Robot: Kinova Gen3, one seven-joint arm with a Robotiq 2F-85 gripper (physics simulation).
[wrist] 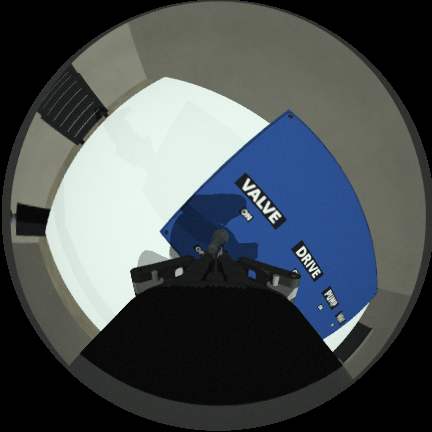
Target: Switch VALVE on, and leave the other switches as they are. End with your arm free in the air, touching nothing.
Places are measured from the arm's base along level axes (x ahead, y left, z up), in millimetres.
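Pixels of known places: gripper, between the fingertips: [215,252].
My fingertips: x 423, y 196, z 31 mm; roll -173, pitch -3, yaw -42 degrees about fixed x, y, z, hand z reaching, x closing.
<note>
Behind a point stands the place of what it marks.
The blue switch panel [325,190] {x 589, y 163, z 75 mm} lies on the right side of the wrist view. The VALVE label [260,201] {x 509, y 211, z 49 mm} is near its upper left part, with a small ON label [246,215] {x 485, y 209, z 41 mm} below it. The grey VALVE lever [218,241] {x 437, y 209, z 59 mm} stands between ON and the partly hidden OFF label [198,249] {x 404, y 213, z 13 mm}, its lower end nearer OFF. My gripper [215,252] {x 423, y 196, z 31 mm} is shut and empty, its fingertips right at the lower end of the lever; whether they touch cannot be told. The DRIVE label [307,261] {x 513, y 95, z 49 mm} and PUMP label [330,298] {x 518, y -27, z 49 mm} are further right; their levers are hidden by my gripper.
The panel rests on a white table top [100,200] {x 250, y 467, z -59 mm}. A dark slatted object [72,107] is at the upper left, a black block [31,220] at the left edge, and a dark flat object [356,341] at the lower right. A dark shadow falls around the VALVE lever.
</note>
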